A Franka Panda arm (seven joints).
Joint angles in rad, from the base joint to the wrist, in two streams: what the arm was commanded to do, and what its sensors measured. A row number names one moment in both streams.
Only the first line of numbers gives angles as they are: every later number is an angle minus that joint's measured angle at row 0.
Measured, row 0:
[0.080, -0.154, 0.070, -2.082, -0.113, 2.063, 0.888]
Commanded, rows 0 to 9:
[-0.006, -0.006, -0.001, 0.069, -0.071, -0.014, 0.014]
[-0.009, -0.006, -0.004, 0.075, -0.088, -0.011, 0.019]
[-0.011, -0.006, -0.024, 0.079, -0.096, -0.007, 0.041]
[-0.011, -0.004, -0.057, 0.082, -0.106, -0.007, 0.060]
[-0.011, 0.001, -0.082, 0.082, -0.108, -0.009, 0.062]
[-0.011, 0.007, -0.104, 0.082, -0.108, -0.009, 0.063]
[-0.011, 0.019, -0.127, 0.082, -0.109, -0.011, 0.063]
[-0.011, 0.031, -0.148, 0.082, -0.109, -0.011, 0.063]
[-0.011, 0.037, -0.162, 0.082, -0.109, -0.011, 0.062]
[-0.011, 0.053, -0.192, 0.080, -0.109, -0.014, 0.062]
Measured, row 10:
[-0.011, 0.010, -0.136, 0.067, -0.092, -0.001, 0.043]
